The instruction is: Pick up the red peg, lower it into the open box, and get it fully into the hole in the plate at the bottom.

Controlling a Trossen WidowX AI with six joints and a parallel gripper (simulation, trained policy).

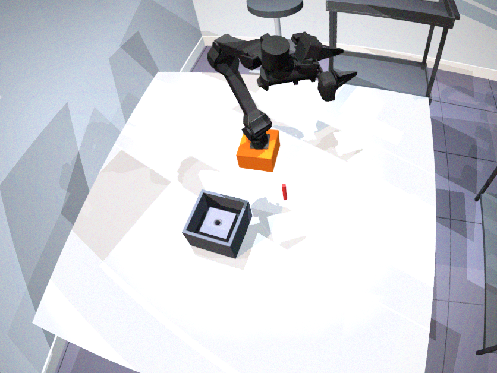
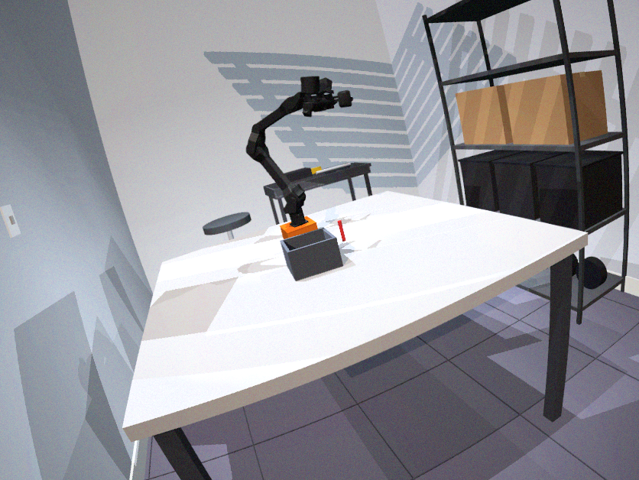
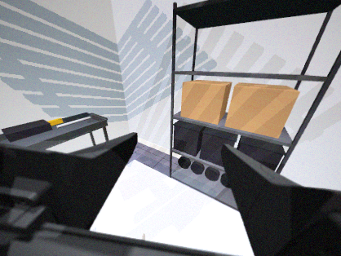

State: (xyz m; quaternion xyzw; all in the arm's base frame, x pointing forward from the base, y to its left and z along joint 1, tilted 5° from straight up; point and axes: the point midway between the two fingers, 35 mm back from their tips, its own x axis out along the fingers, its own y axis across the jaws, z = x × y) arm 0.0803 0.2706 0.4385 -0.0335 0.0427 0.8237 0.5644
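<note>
My gripper tip is now 480 mm above the red peg, 180 mm to the left of it and 80 mm short of it. Also, from my gripper tip: dark grey box (500 mm below, 370 mm to the right, 220 mm ahead); then plate (480 mm below, 370 mm to the right, 220 mm ahead).
</note>
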